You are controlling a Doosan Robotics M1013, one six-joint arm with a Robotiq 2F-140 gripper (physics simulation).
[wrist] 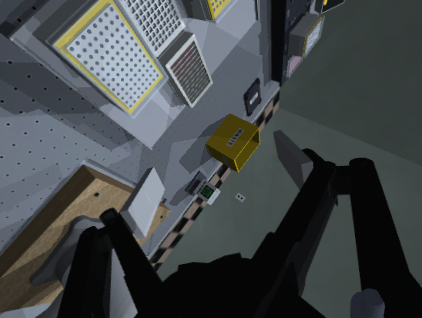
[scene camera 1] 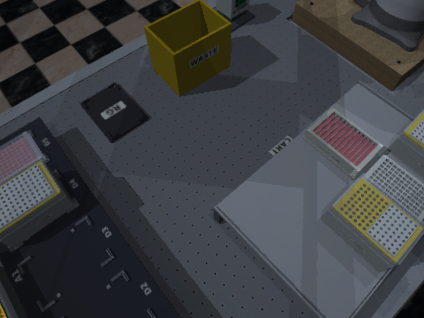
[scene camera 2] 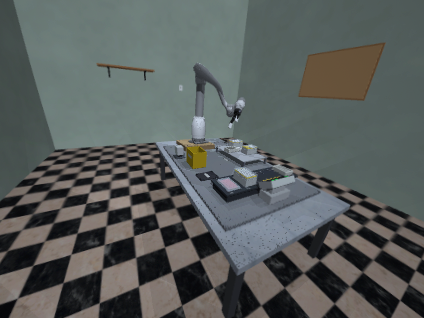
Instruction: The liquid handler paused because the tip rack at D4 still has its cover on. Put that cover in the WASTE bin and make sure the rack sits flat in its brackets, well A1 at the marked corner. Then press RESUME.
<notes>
My gripper (wrist: pixel 214 162) is open, with nothing in its grasp. I also see a yellow WASTE bin (scene camera 1: pixel 186 50), a black RG pad (scene camera 1: pixel 114 112) and a grey CART platform (scene camera 1: pixel 277 211).
The grey CART platform also shows in the wrist view (wrist: pixel 148 126).
</notes>
